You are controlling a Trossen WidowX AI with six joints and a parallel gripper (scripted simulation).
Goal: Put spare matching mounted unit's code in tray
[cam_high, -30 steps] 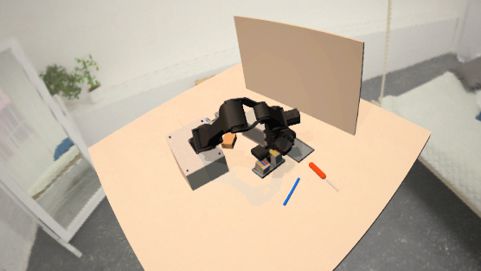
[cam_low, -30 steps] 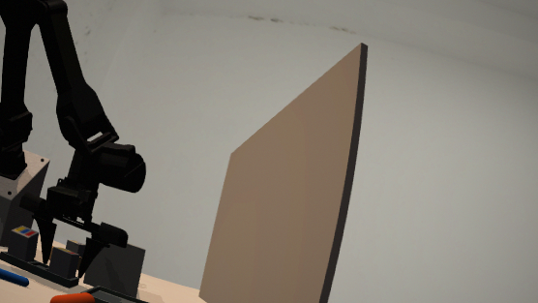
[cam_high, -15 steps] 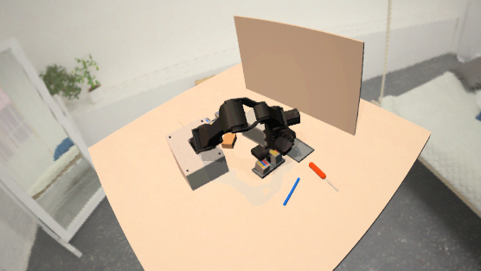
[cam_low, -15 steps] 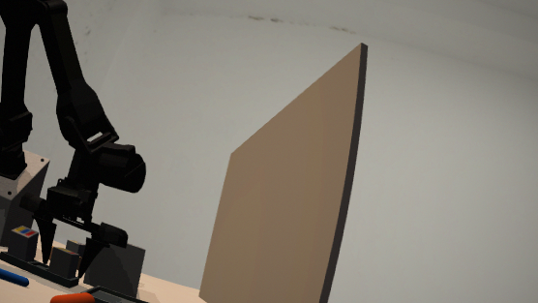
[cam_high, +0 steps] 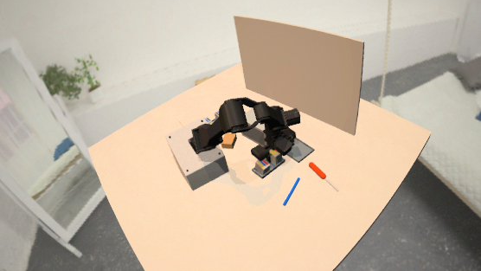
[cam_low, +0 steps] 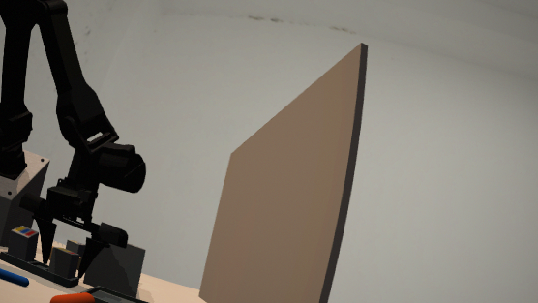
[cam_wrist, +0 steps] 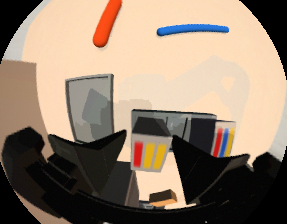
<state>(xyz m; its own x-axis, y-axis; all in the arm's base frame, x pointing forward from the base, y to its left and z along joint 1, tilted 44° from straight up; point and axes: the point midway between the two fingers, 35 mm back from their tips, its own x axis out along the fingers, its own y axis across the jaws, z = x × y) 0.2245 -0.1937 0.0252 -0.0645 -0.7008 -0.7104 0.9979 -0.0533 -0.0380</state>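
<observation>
The flat grey tray lies 11 cm ahead of my gripper tip, 1 cm to the right of it and 1 cm below it. The rest, counted from my gripper tip: brown block (23 cm to the left, 7 cm behind); mounted unit (17 cm to the left, 6 cm ahead, 3 cm above); blue pen (16 cm to the right, 6 cm behind, 1 cm below).
</observation>
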